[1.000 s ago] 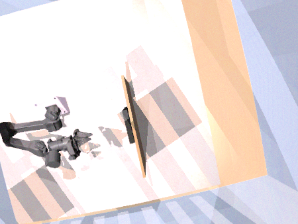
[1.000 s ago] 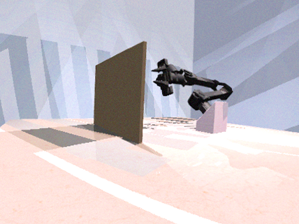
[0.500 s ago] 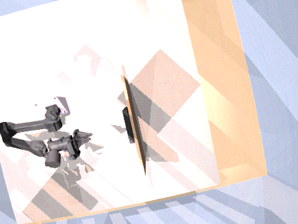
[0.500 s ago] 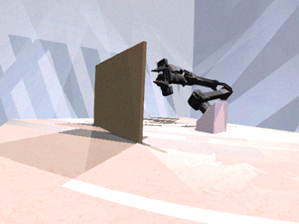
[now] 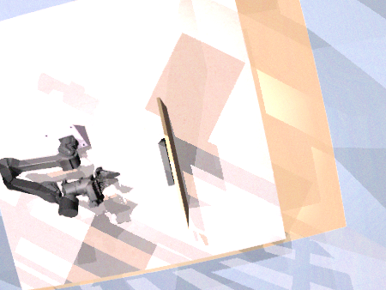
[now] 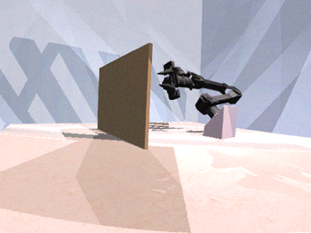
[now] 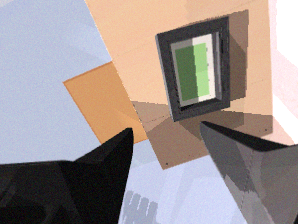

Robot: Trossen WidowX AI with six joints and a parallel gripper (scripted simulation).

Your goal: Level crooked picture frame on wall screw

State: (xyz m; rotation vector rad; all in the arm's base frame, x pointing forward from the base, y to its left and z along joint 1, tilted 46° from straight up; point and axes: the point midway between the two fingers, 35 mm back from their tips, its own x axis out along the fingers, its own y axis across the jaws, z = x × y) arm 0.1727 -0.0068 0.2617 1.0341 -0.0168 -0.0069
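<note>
Now: the picture frame 19 cm ahead of my gripper tip and 9 cm below it. From my gripper tip the other things lie so: tan wall panel 20 cm ahead, 10 cm below, 1 cm to the right.
</note>
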